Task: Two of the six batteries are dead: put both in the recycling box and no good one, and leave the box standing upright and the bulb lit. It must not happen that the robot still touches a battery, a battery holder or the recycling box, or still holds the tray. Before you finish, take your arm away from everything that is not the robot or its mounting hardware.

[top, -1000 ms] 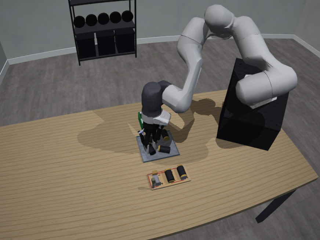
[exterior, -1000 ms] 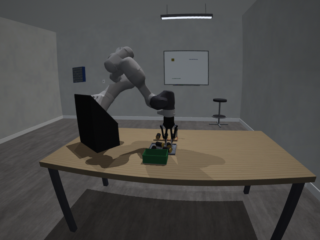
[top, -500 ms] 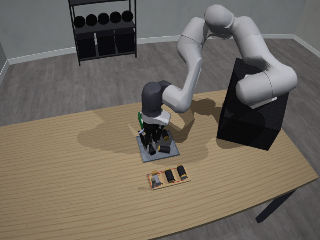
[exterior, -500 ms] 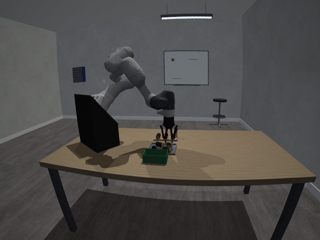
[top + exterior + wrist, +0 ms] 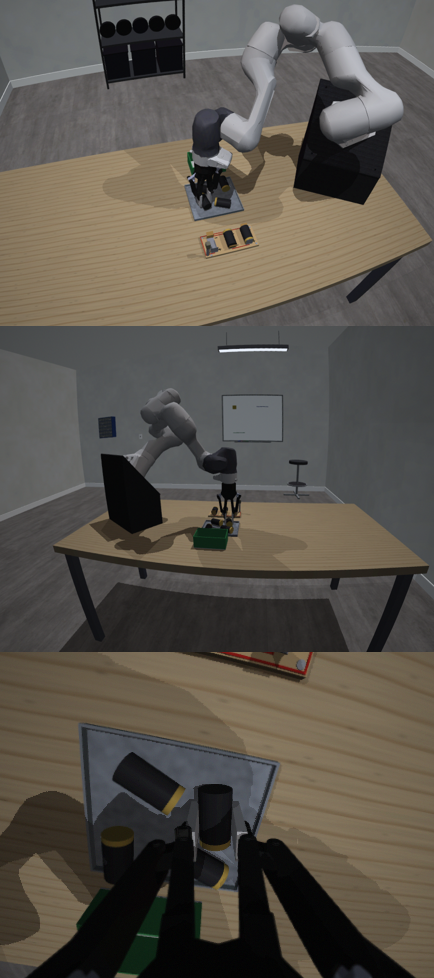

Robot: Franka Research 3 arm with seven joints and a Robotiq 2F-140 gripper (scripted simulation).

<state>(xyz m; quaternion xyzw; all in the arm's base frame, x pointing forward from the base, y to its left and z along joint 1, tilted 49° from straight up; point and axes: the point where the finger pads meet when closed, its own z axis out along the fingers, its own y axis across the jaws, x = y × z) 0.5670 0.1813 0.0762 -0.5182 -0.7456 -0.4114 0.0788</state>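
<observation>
Now: hand 20 mm past the bulb, 230 mm to the right of it and 30 mm below it. Also, from my hand: grey tray 30 mm behind, 40 mm to the right, 50 mm below; then wooden holder board 90 mm behind, 160 mm to the left, 40 mm below; then green recycling box 220 mm to the right, 40 mm below.
</observation>
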